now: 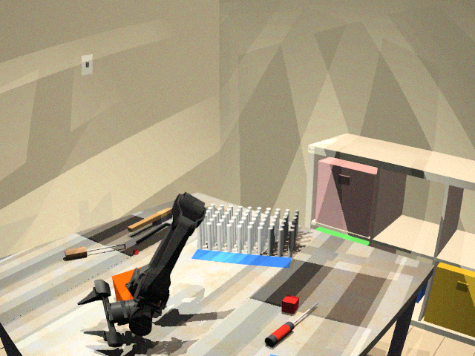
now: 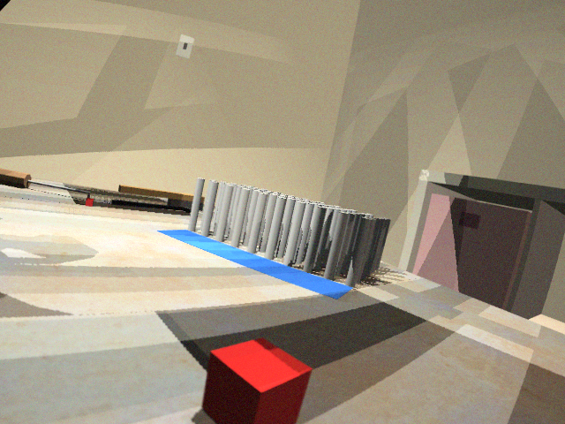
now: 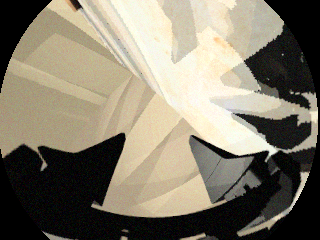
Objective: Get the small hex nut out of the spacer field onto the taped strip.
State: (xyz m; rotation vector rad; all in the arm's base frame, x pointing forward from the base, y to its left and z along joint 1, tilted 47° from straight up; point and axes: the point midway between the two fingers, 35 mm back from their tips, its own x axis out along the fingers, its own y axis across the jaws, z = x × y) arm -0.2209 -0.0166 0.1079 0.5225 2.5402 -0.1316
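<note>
The hook tool is 470 mm to the left of my gripper tip, 350 mm ahead of it and 80 mm below it. The rest, counted from my gripper tip: blue taped strip: 710 mm ahead, 90 mm below, 60 mm to the left; then tiny red cube: 460 mm ahead, 370 mm to the left, 80 mm below; then hex nut: 840 mm ahead, 170 mm to the left, 90 mm below.
</note>
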